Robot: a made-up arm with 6 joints.
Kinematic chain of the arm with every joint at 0, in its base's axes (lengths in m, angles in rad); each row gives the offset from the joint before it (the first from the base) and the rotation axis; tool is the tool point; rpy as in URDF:
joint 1: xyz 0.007 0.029 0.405 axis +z
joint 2: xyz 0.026 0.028 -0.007 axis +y
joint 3: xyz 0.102 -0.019 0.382 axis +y
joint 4: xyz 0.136 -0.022 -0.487 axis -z
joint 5: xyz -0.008 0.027 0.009 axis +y
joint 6: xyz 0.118 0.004 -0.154 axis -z
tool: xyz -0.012 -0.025 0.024 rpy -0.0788 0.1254 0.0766
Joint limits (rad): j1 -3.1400..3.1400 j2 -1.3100..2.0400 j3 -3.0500..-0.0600 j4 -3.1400..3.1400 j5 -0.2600..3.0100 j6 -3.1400..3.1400
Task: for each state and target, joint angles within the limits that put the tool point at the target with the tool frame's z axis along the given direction. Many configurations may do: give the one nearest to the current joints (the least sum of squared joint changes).
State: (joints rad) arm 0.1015 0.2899 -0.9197 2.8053 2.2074 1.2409
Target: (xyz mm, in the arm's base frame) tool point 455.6 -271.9 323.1 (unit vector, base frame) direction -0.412 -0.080 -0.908
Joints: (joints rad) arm -0.7746 0.3326 -0.4148 2.1897 2.5224 1.0142
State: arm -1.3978 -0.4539 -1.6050 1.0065 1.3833 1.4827
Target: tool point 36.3 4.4 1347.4 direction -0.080 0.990 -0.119
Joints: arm -1.8470 -0.7892 -1.9007 0.3298 0.9020 1.1643
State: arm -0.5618 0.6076 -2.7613 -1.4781 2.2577 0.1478
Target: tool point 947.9 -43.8 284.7 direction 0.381 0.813 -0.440
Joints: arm 0.1212 1.2964 -2.3520 -1.6658 2.1291 0.1045
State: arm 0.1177 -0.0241 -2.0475 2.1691 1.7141 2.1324
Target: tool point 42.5 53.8 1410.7 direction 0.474 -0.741 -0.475
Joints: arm -0.3551 -0.5461 -1.9791 2.4354 1.5747 2.1123
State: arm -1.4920 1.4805 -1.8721 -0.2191 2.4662 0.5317
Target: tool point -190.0 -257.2 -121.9 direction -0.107 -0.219 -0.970
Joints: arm -2.1492 1.6075 -1.5094 -0.0889 2.6498 0.6384
